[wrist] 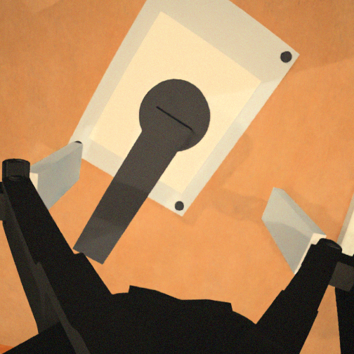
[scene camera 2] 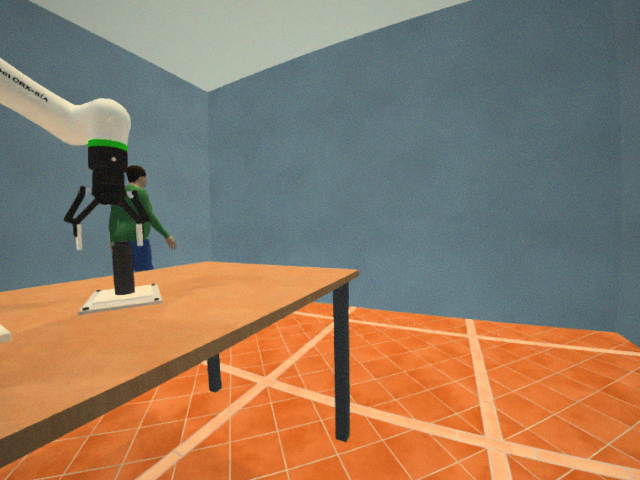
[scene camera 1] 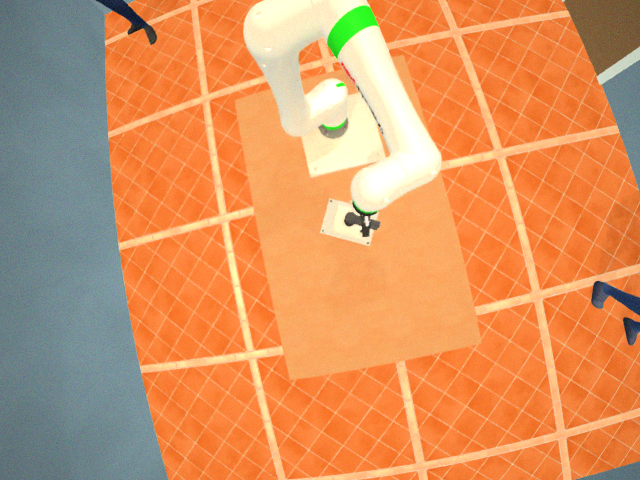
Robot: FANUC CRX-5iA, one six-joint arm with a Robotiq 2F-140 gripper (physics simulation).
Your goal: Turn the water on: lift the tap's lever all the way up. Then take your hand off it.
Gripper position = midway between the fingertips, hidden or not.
Note:
In view: my gripper (scene camera 2: 111,247) and a dark lever (wrist: 174,115).
My gripper is seen too in the wrist view (wrist: 176,183).

